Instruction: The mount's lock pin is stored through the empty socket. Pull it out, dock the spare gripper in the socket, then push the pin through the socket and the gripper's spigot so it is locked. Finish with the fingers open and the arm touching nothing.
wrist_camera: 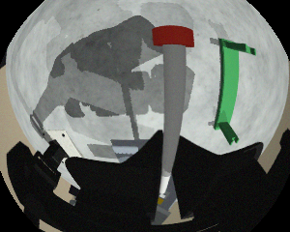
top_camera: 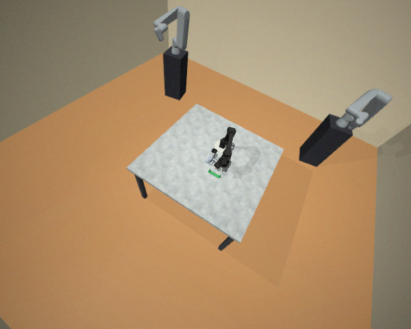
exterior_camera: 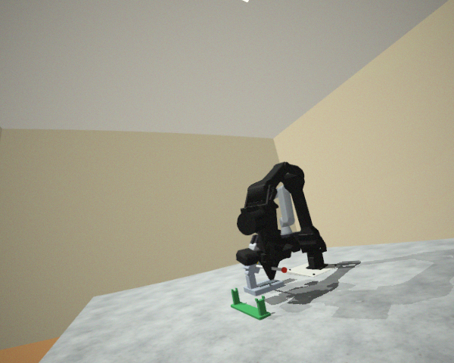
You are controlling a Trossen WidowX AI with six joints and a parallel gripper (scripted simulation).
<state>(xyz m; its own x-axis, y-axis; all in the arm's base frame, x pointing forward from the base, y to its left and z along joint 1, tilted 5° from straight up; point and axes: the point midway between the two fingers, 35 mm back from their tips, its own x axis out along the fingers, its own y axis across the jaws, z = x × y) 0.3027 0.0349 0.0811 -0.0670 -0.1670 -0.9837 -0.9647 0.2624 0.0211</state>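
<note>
My gripper tip is now 9 cm to the left of the mount socket and 3 cm past it. Also, from my gripper tip: spare gripper 9 cm to the right, 7 cm above, 5 cm behind; green cradle 10 cm ahead, 3 cm below.
</note>
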